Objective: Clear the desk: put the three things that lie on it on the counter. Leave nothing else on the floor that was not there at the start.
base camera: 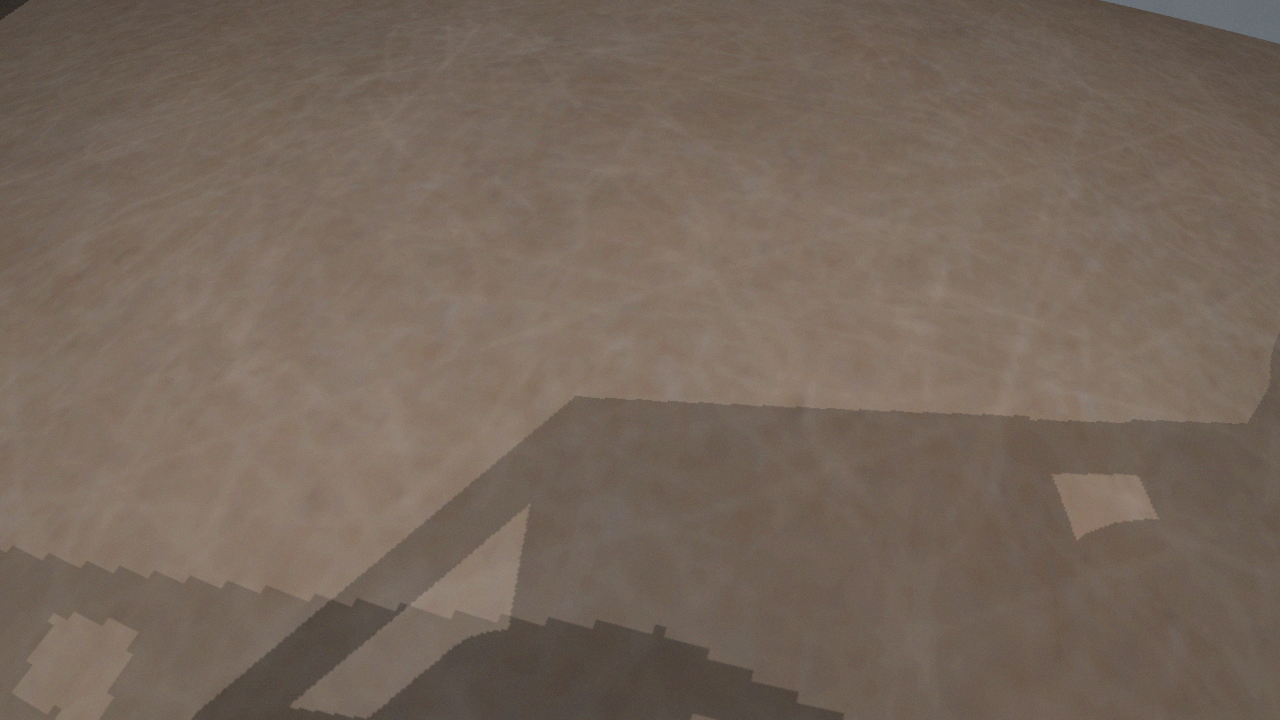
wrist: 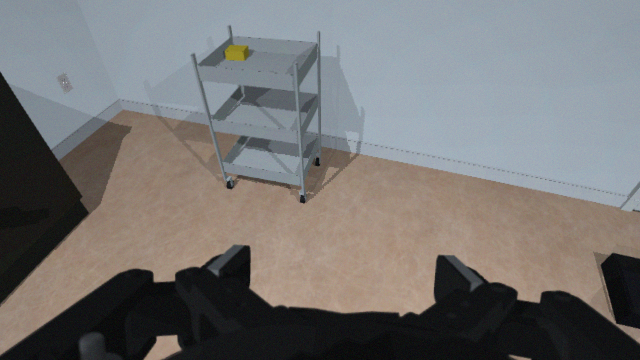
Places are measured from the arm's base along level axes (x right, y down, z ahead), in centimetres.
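Pixels of known places: gripper, fingertip midpoint: (wrist: 341, 271).
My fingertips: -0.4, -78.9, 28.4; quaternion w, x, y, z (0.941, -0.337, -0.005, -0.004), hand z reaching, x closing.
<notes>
Behind a point stands the place of what it marks, as x, y, z.
My gripper (wrist: 341, 271) {-0.4, -78.9, 28.4} is open and empty in the wrist view, its two fingers wide apart with floor showing between them. The desk, the three things on it and the counter cannot be made out for certain in either view. A large dark piece of furniture (wrist: 30, 200) {-136.0, 6.7, 100.3} stands at the left edge of the wrist view; I cannot tell what it is. The base camera view shows floor (base camera: 626, 223) {-3.2, 39.7, 63.2} with shadows across its lower part.
A grey three-tier cart (wrist: 250, 74) {-39.1, -31.5, 141.3} stands by the wall, beyond the gripper. A yellow block (wrist: 236, 53) {-51.8, -30.0, 165.0} lies on its top tray. A black box-like object (wrist: 622, 290) {120.7, 30.9, 90.0} stands on the floor at the right edge. A wall outlet (wrist: 64, 82) {-179.8, -0.9, 192.1} is at the upper left.
</notes>
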